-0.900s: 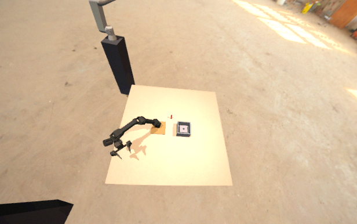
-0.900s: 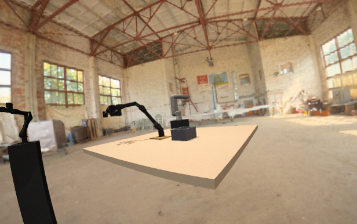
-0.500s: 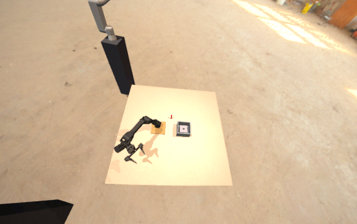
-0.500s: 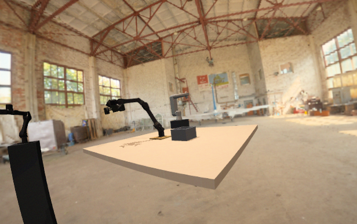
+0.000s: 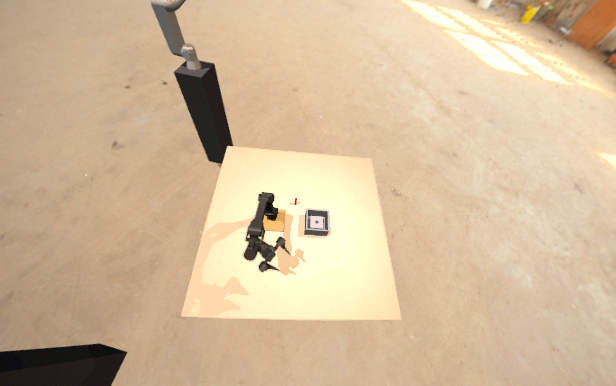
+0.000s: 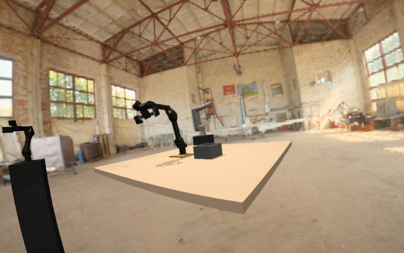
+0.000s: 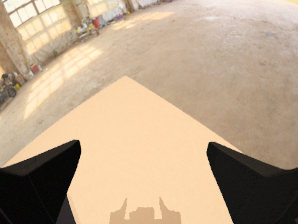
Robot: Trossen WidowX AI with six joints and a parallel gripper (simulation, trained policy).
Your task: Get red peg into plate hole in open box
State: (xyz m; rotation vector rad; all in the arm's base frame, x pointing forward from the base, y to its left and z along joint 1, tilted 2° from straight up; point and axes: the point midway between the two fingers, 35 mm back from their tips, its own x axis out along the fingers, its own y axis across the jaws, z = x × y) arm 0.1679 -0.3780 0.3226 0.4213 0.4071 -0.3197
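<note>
The red peg lies 53 cm to the left of my gripper tip, 29 cm below it and 5 cm behind it. The rest, counted from my gripper tip: grey plate (39 cm to the left, 29 cm below, 13 cm ahead); then dark box (39 cm to the left, 31 cm below, 13 cm ahead).
</note>
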